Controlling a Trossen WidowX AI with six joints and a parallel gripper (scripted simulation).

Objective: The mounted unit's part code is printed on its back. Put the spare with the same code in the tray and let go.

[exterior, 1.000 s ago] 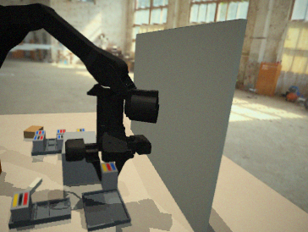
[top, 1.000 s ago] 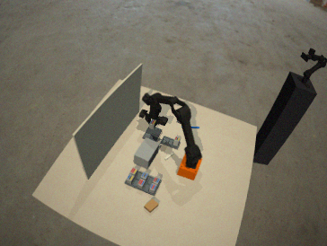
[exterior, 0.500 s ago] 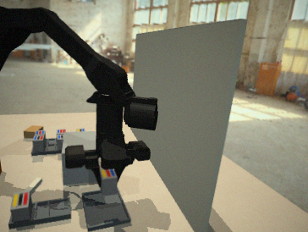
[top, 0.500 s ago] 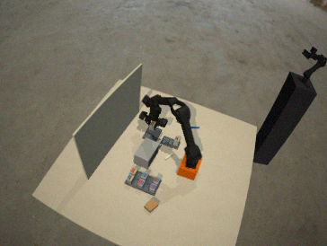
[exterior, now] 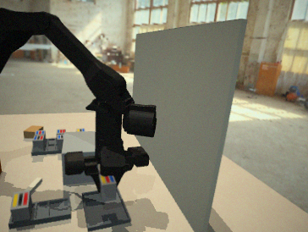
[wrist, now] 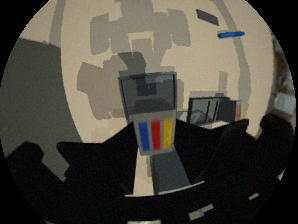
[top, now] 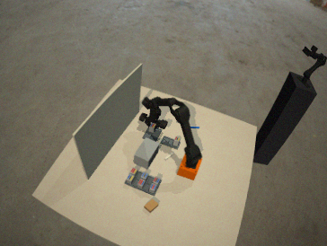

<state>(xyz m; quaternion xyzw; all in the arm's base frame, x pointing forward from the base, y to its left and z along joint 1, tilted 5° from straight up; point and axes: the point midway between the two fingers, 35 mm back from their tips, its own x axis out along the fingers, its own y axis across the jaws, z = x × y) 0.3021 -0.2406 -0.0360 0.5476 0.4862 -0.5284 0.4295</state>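
Right now the dark tray is 5 cm below my gripper tip. The rest, counted from my gripper tip: grey mounted unit 1 cm behind, 22 cm to the left; then tall grey panel 23 cm ahead, 15 cm to the left, 17 cm above; then blue marker pen 26 cm behind, 14 cm to the right, 5 cm below.
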